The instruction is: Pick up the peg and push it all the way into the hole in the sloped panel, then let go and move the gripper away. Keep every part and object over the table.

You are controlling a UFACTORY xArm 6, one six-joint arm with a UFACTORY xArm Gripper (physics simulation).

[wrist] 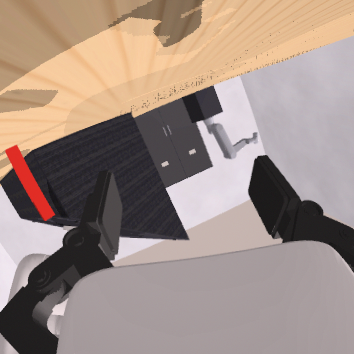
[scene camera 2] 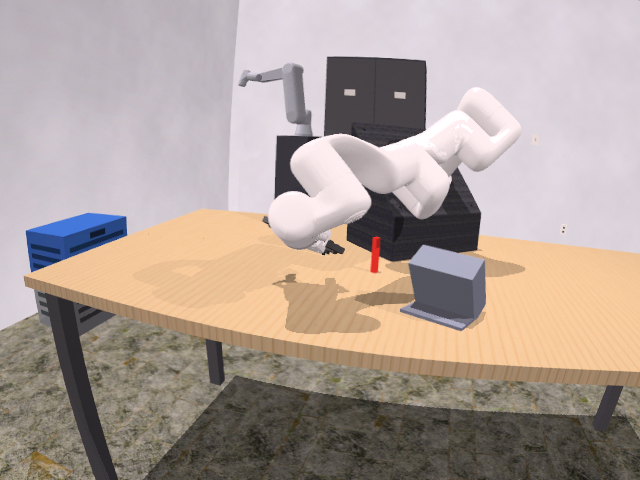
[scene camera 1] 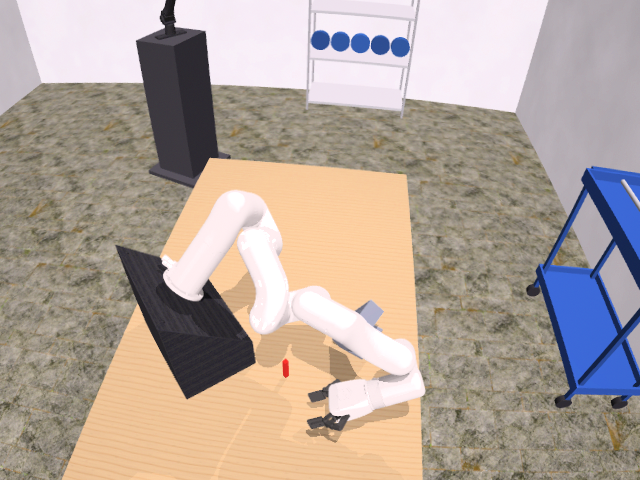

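Where they show: gripper, fingertip midpoint: [wrist: 185,180] [scene camera 1: 308,410]; arm's base, origin of the base link: [scene camera 1: 182,285].
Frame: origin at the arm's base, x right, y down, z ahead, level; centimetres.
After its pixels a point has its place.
Note:
The red peg [scene camera 1: 285,368] {x 1.2, y 16.5, z 32.4 cm} [scene camera 2: 375,254] {x 0.4, y 17.2, z 32.8 cm} [wrist: 30,182] {x 1.0, y 17.6, z 32.7 cm} stands upright on the table, between the black base block and the panel. My gripper [scene camera 1: 313,409] {x 11.2, y 13.7, z 44.4 cm} [scene camera 2: 302,235] {x 11.2, y 13.7, z 44.4 cm} [wrist: 185,180] {x 11.2, y 13.7, z 44.4 cm} is open and empty, low over the table and tilted to point sideways. In scene camera 1 its fingertips are right of and below the peg, apart from it. In the wrist view the peg is outside the fingers, left of the left one. The grey-blue sloped panel [scene camera 1: 370,313] {x -23.3, y 11.2, z 47.6 cm} [scene camera 2: 448,286] {x -22.2, y 15.2, z 48.8 cm} stands on the table, partly behind my arm in scene camera 1. Its hole does not show.
The black base block [scene camera 1: 209,341] {x 11.3, y 0.7, z 16.6 cm} [scene camera 2: 439,232] {x -6.6, y 15.1, z 9.0 cm} [wrist: 100,175] carries my arm and stands near the peg. My forearm [scene camera 1: 336,320] {x -4.2, y -6.5, z 43.8 cm} passes over the panel's area. The wooden table's [scene camera 1: 330,206] {x -75.1, y 21.5, z 12.5 cm} [scene camera 2: 542,330] {x -41.1, y 21.5, z 43.7 cm} right edge in scene camera 1 lies under my wrist. A blue cart [scene camera 1: 584,178] stands off the table.

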